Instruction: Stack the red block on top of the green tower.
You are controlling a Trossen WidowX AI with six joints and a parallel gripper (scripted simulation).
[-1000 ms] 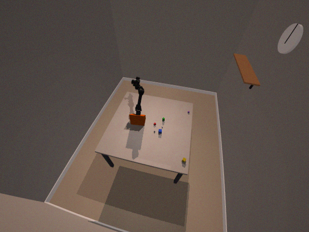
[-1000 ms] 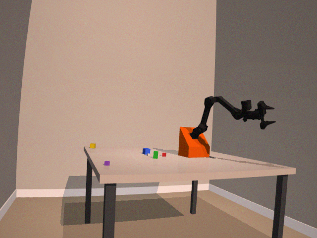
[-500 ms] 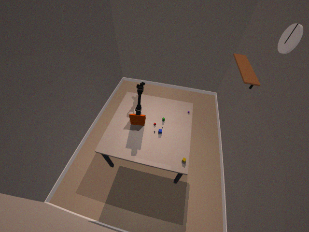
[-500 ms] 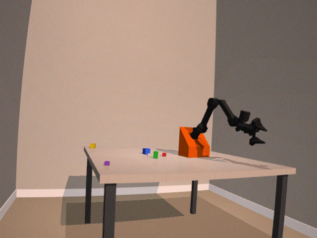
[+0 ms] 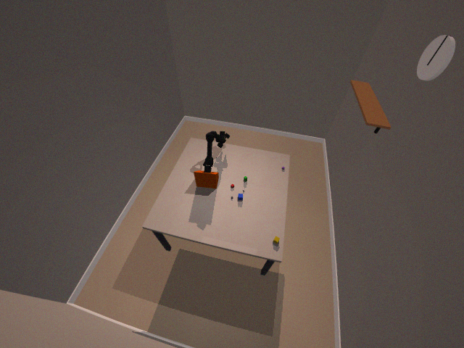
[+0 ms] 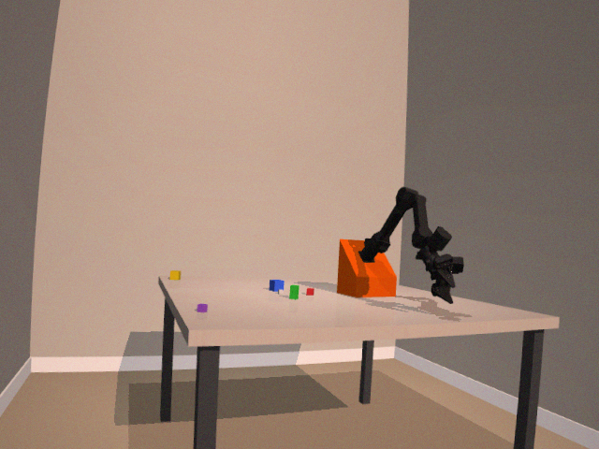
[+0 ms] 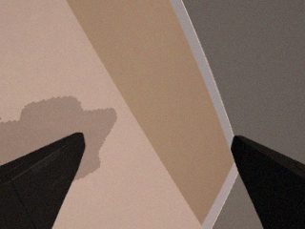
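Now: gripper tip 630 mm to the left of the red block, 150 mm short of it and 70 mm above it. The rest, counted from my gripper tip: blue block (770 mm to the right, 250 mm ahead, 60 mm below); purple block (720 mm ahead, 310 mm to the right, 70 mm below); yellow block (1180 mm to the right, 590 mm ahead, 60 mm below).
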